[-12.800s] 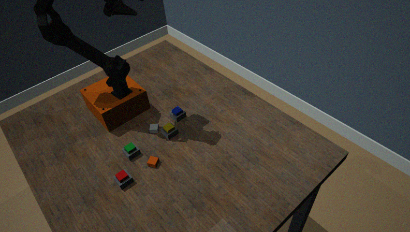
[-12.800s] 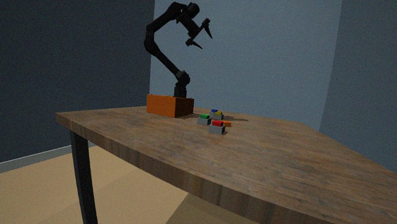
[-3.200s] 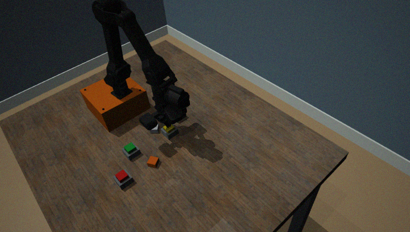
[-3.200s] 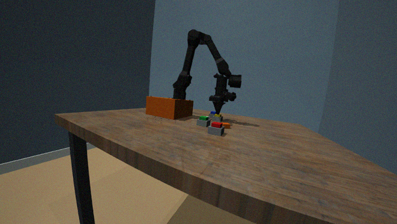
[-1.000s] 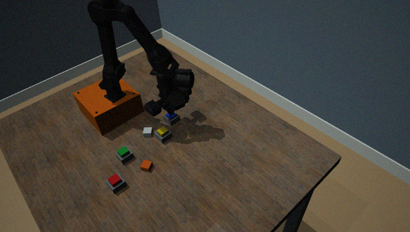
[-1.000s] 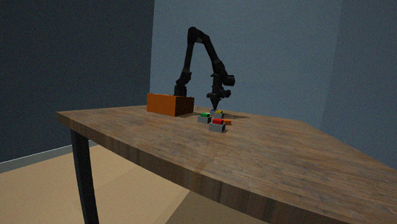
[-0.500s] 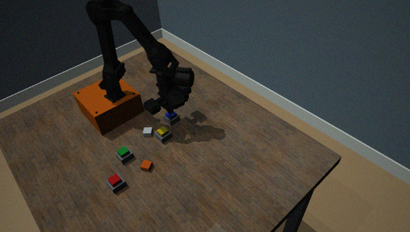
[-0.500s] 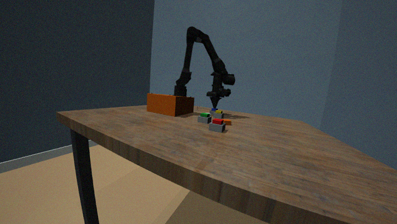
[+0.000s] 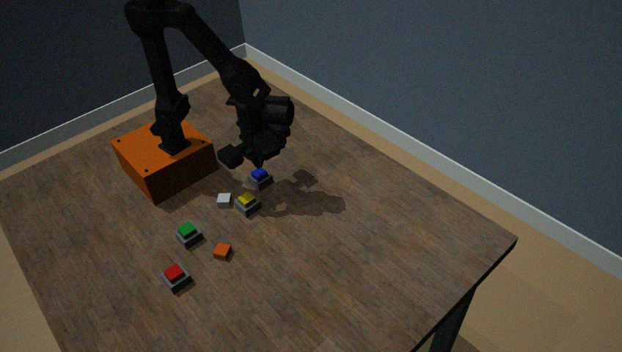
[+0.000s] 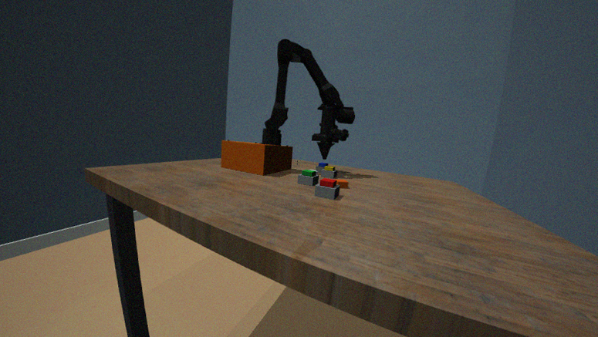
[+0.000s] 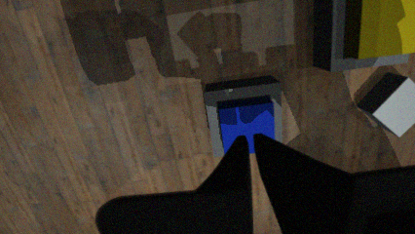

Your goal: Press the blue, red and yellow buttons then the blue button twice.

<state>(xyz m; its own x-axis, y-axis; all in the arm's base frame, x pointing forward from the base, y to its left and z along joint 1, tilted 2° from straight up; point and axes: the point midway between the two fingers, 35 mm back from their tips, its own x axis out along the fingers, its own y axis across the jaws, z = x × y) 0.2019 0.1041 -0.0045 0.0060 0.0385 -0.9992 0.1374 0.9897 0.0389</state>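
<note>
My gripper tip is 20 mm above the blue button. The rest, counted from my gripper tip: orange block: 220 mm to the right, 90 mm ahead, 50 mm below; green button: 240 mm to the right, 20 mm below; yellow button: 90 mm to the right, 40 mm ahead, 20 mm below.
</note>
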